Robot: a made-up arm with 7 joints.
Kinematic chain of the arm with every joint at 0, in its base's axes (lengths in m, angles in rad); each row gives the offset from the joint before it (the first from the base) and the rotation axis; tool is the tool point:
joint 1: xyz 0 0 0.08 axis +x
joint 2: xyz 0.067 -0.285 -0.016 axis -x
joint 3: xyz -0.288 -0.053 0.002 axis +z
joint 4: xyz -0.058 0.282 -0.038 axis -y
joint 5: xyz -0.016 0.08 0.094 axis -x
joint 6: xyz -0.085 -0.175 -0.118 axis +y
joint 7: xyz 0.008 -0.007 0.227 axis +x
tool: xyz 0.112 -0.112 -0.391
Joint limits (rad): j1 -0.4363..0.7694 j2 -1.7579..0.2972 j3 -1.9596..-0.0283 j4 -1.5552..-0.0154 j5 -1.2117..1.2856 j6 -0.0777..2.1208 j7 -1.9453..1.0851
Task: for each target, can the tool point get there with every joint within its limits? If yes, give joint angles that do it. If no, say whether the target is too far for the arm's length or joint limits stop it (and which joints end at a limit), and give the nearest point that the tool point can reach.
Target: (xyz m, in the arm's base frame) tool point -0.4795 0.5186 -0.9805
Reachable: no: joint limits stop it (at a limit: joint 2, joint 3, joint 5, joint 6, joint 7) | nearest point -0.3970 0.3412 -0.6177 | short by 0.412 m
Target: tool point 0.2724 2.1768 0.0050
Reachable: no: too far | nearest point -0.0368 0.6496 -0.0818 | short by 1.561 m
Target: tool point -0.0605 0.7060 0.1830
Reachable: no: joint limits stop it (at a limit: joint 1, joint 5, joint 6, joint 7) | nearest point -0.0764 0.6108 0.1499 | short by 0.102 m
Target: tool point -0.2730 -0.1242 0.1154
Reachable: yes | joints 0.2520 -0.1589 -0.9409 -0.9605 0.7535 0.9607 0.5550
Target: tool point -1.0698 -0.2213 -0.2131
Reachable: no: joint limits stop it (at a limit: joint 1, joint 2, joint 3, joint 4, joint 6) | nearest point -0.8678 -0.2030 -0.1956 | short by 0.204 m
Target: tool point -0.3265 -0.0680 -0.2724
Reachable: yes | joints -0.1782 -0.8485 -1.3349 -0.5134 -0.2870 1.6575 -1.6112
